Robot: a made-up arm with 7 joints.
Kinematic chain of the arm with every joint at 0, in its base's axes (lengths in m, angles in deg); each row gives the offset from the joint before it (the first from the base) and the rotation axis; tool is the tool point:
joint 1: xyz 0 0 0.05 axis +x
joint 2: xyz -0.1 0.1 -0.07 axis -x
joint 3: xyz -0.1 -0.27 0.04 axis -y
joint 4: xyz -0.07 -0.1 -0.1 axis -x
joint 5: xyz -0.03 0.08 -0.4 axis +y
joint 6: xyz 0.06 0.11 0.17 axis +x
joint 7: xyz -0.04 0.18 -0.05 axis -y
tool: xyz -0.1 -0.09 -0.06
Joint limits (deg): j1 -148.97..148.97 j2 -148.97..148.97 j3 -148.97..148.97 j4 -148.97..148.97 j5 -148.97..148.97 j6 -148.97..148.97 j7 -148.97..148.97
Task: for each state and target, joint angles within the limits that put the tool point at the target. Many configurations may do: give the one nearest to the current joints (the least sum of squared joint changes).
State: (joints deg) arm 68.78 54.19 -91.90 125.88 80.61 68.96 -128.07
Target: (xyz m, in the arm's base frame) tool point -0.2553 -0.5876 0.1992
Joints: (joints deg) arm 51.89 70.35 -94.38 126.68 64.93 72.16 -121.36
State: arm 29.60 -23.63 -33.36 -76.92 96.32 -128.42 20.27
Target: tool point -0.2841 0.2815 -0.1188
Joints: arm 27.62 -23.74 -37.71 -62.76 99.40 -127.79 23.75
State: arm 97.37 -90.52 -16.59 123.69 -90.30 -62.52 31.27
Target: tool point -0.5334 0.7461 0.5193
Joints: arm 102.74 -94.31 -43.72 74.82 -84.15 -50.38 16.67
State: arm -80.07 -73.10 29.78 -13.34 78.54 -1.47 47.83
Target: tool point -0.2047 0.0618 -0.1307
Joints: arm -81.91 -82.43 32.80 -50.12 78.33 14.97 36.89
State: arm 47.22 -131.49 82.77 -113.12 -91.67 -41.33 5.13
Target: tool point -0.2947 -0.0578 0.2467
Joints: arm 72.99 -132.34 111.99 -96.35 -81.81 -35.50 -15.64
